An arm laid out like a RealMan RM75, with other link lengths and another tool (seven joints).
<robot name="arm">
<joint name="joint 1" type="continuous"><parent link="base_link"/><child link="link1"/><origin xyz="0 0 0.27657" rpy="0 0 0"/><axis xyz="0 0 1"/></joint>
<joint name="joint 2" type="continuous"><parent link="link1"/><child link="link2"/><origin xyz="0 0 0" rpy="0 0 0"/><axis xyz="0 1 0"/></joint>
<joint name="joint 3" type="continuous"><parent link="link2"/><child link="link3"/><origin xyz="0 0 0.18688" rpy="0 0 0"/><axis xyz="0 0 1"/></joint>
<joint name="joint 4" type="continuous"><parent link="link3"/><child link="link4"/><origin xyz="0 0 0" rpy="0 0 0"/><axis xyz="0 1 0"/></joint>
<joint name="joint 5" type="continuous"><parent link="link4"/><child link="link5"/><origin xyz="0 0 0.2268" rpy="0 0 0"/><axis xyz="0 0 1"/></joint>
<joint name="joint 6" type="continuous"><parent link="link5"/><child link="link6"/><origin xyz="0 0 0" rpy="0 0 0"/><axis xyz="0 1 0"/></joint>
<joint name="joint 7" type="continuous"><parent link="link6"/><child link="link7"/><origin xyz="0 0 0.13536" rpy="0 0 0"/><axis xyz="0 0 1"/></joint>
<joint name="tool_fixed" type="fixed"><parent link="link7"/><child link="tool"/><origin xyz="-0.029 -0.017 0.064" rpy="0 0.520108 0.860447"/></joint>
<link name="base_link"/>
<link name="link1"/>
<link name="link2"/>
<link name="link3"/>
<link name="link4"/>
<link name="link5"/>
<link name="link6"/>
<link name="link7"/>
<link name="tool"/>
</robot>
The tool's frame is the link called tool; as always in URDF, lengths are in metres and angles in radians. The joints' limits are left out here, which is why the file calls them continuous.
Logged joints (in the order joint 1, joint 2, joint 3, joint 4, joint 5, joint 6, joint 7), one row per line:
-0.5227 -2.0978 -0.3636 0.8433 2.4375 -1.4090 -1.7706
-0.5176 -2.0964 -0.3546 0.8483 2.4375 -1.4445 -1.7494
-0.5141 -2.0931 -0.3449 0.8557 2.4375 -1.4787 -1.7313
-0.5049 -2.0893 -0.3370 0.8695 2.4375 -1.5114 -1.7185
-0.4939 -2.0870 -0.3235 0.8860 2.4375 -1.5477 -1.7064
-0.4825 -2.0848 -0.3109 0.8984 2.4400 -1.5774 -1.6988
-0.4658 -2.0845 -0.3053 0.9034 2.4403 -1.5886 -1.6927
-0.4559 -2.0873 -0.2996 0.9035 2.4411 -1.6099 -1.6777
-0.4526 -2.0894 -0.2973 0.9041 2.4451 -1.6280 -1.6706
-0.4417 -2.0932 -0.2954 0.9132 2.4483 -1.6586 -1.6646
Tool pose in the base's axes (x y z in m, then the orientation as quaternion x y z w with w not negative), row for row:
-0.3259 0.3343 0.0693 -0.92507 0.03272 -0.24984 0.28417
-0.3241 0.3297 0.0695 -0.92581 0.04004 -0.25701 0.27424
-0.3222 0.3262 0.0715 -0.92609 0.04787 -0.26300 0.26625
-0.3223 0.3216 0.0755 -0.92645 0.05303 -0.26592 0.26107
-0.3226 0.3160 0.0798 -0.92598 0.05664 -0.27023 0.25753
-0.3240 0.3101 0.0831 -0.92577 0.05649 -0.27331 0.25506
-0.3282 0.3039 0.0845 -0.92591 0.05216 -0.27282 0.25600
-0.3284 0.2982 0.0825 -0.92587 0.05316 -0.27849 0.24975
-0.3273 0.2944 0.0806 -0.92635 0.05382 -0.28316 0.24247
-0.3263 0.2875 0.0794 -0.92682 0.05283 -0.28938 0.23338
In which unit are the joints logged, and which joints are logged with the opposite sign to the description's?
The joints are logged in radians. Opposite sign: joint 3, joint 6.
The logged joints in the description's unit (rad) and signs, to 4 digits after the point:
-0.5227 -2.0978 0.3636 0.8433 2.4375 1.4090 -1.7706
-0.5176 -2.0964 0.3546 0.8483 2.4375 1.4445 -1.7494
-0.5141 -2.0931 0.3449 0.8557 2.4375 1.4787 -1.7313
-0.5049 -2.0893 0.3370 0.8695 2.4375 1.5114 -1.7185
-0.4939 -2.0870 0.3235 0.8860 2.4375 1.5477 -1.7064
-0.4825 -2.0848 0.3109 0.8984 2.4400 1.5774 -1.6988
-0.4658 -2.0845 0.3053 0.9034 2.4403 1.5886 -1.6927
-0.4559 -2.0873 0.2996 0.9035 2.4411 1.6099 -1.6777
-0.4526 -2.0894 0.2973 0.9041 2.4451 1.6280 -1.6706
-0.4417 -2.0932 0.2954 0.9132 2.4483 1.6586 -1.6646

